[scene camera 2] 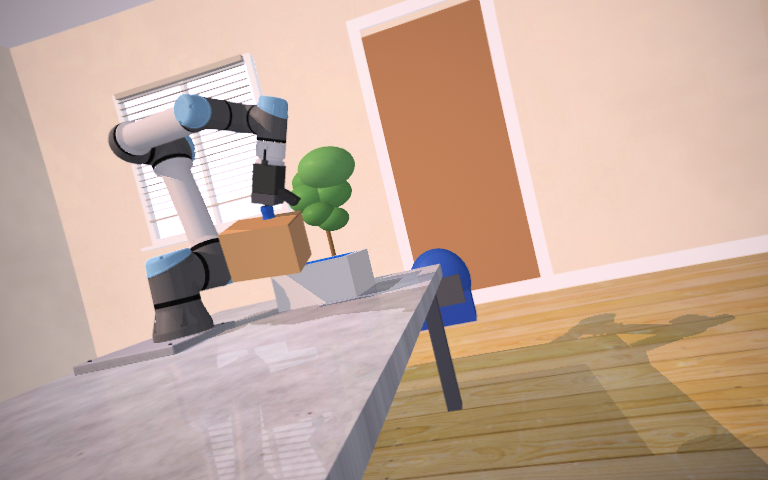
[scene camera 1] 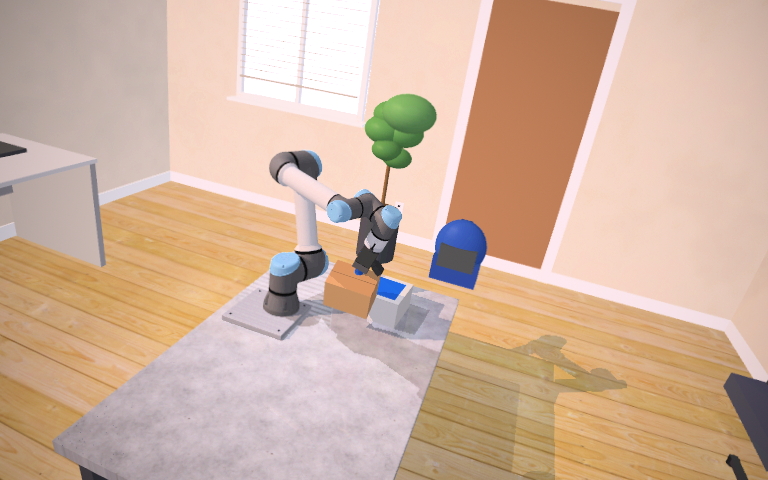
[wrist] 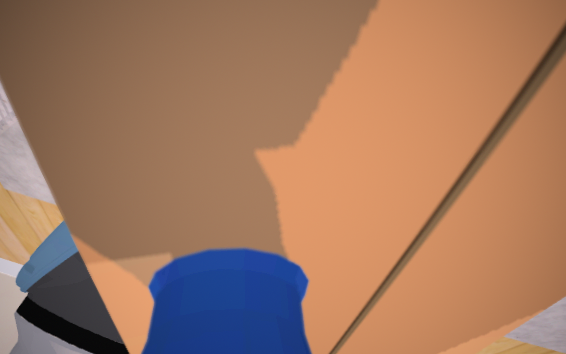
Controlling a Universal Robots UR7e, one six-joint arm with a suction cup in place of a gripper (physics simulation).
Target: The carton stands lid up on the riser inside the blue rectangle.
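Pixels of known places: hand, tool point: (scene camera 2: 266,221) (scene camera 1: 356,273) (wrist: 238,278); arm's base, link origin: (scene camera 2: 184,334) (scene camera 1: 281,306).
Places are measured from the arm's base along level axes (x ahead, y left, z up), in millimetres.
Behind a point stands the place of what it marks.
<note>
My suction cup (scene camera 1: 359,271) (scene camera 2: 267,212) (wrist: 228,295) is blue and sits on the top face of the brown carton (scene camera 1: 348,295) {y -97, x 303, z 197 mm} (scene camera 2: 263,251) {y -89, x 306, z 170 mm} (wrist: 410,135) {y -32, x 357, z 245 mm}, holding it. The carton's seamed lid side faces up. The carton hangs above the table beside the arm's base and looks slightly tilted in scene camera 2. The pale grey riser (scene camera 1: 386,314) {y 79, x 435, z 42 mm} (scene camera 2: 362,272) {y 169, x 491, z 41 mm} is to its right, partly hidden by it. Part of the blue rectangle (scene camera 1: 390,288) {y 187, x 418, z 105 mm} shows on the riser's top. Whether the carton touches the riser or overhangs its left edge, I cannot tell.
The grey table (scene camera 1: 243,396) {y -511, x 96, z -15 mm} (scene camera 2: 141,413) {y -582, x 278, z -15 mm} carries the arm's base plate (scene camera 1: 249,318) {y -140, x -74, z 6 mm} and the riser. A plant (scene camera 1: 406,113) (scene camera 2: 325,165) stands behind. A blue rounded object (scene camera 1: 461,232) (scene camera 2: 441,263) with a grey panel is beyond the table's far right edge.
</note>
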